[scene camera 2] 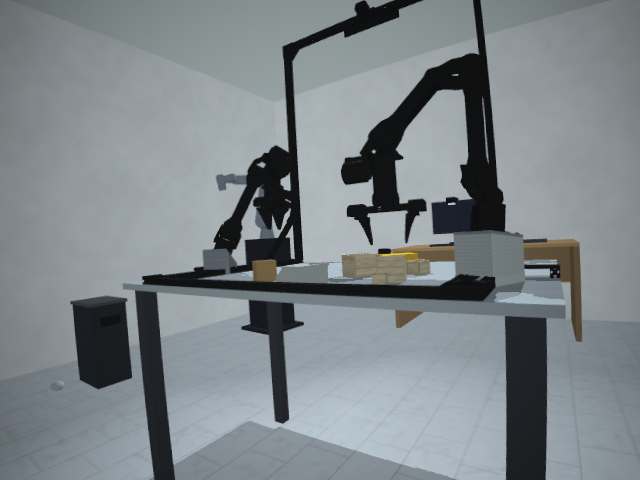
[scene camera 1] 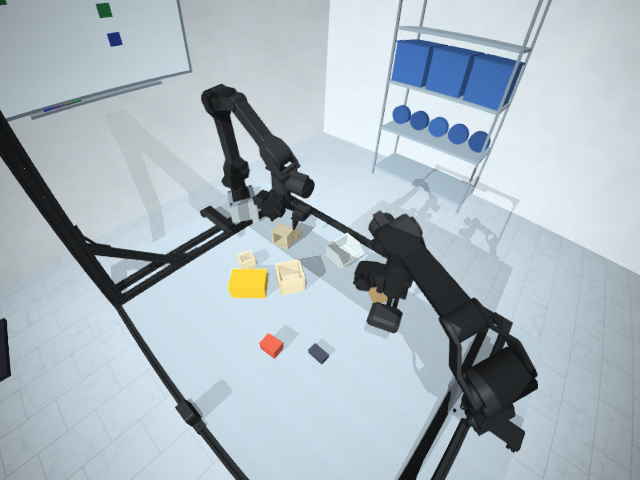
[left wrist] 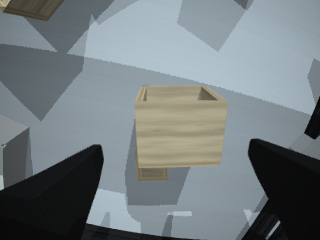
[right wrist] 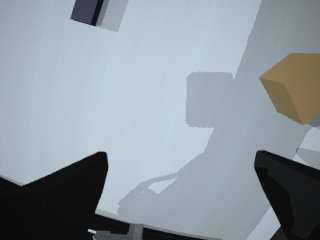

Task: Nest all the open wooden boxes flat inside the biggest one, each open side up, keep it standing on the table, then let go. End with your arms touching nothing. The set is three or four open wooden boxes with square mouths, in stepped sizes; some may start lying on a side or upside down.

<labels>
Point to a white tray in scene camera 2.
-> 314,272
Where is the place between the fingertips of my right gripper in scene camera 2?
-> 274,229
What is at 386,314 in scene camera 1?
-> My right gripper.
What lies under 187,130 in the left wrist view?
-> A wooden box.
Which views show my left gripper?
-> Scene camera 2, scene camera 1 and the left wrist view only.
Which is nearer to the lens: the white tray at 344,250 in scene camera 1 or the yellow block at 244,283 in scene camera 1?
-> The yellow block.
</labels>
